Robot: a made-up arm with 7 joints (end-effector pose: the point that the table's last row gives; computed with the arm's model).
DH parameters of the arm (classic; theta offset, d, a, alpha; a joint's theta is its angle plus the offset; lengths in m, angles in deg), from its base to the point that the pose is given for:
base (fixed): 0 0 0 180
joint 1: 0 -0.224 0 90
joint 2: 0 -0.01 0 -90
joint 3: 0 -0.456 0 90
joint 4: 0 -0.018 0 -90
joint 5: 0 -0.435 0 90
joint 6: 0 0 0 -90
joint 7: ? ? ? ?
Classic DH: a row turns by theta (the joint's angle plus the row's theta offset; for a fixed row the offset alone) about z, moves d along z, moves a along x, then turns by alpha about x.
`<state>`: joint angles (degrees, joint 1 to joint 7).
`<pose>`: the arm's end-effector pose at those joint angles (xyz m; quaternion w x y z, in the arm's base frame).
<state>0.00 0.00 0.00 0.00 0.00 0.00 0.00</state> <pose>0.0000 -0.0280 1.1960 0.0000 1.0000 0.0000 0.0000</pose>
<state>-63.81 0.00 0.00 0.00 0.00 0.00 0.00</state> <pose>0.0251 -0.0124 1.1960 0.0000 0.8489 0.5285 0.0000</pose>
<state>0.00 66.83 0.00 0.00 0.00 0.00 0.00</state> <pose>0.8936 -0.0280 0.6064 0.0000 0.8347 0.0000 -0.5507</pose>
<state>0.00 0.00 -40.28 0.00 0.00 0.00 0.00</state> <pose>0.0116 -0.0237 1.1960 0.0000 0.9389 0.3443 0.0000</pose>
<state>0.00 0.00 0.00 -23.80 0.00 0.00 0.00</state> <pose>-0.2082 -0.0280 1.1521 0.0000 0.9785 0.0000 0.2062</pose>
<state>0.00 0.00 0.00 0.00 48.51 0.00 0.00</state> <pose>0.0000 -0.0280 1.1960 0.0000 0.9117 -0.4108 0.0000</pose>
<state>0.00 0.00 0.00 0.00 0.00 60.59 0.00</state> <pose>0.0706 -0.0280 1.1548 0.0000 0.8634 0.0000 -0.5045</pose>
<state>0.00 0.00 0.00 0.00 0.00 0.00 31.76</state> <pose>0.0000 -0.0280 1.1960 0.0000 0.9618 -0.2736 0.0000</pose>
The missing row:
joint 7: 0 -0.081 0 0
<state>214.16 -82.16 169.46 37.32 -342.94 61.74 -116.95</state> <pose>0.7063 -0.4380 -0.0075 0.9430 -0.0244 0.0312 0.3303</pose>
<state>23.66 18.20 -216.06 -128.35 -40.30 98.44 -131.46</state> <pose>0.4188 0.0133 0.3537 0.1402 -0.7465 0.4044 0.5094</pose>
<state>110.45 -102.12 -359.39 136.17 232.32 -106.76 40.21</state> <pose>-0.0248 0.1970 0.4419 0.5427 -0.3790 0.2629 -0.7020</pose>
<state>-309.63 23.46 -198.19 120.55 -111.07 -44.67 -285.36</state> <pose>-0.2504 0.1901 0.5618 0.5157 0.3036 0.5239 -0.6061</pose>
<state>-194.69 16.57 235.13 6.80 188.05 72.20 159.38</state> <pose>-0.2770 -0.0484 1.1021 0.2515 0.7589 -0.2554 0.5436</pose>
